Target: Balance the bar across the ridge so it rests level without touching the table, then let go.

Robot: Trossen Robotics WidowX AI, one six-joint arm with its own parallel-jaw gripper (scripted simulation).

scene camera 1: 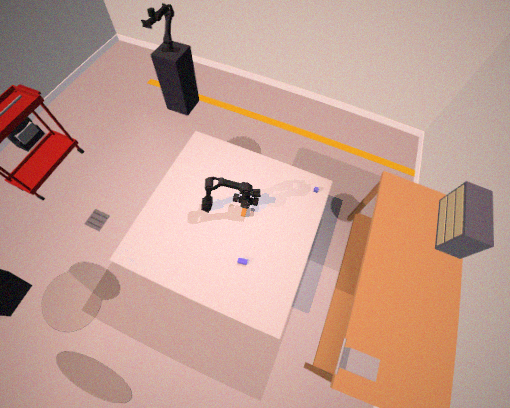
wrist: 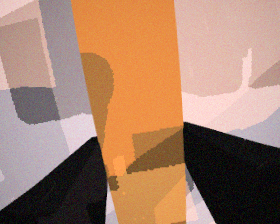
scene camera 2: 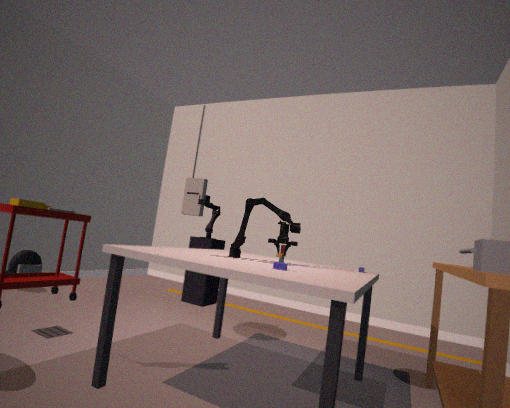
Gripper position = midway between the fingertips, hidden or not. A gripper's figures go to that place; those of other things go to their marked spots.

Labels:
My gripper point(wrist: 140, 139): 10 cm from the lens. A bar point(wrist: 131, 65) is 8 cm from the lens.

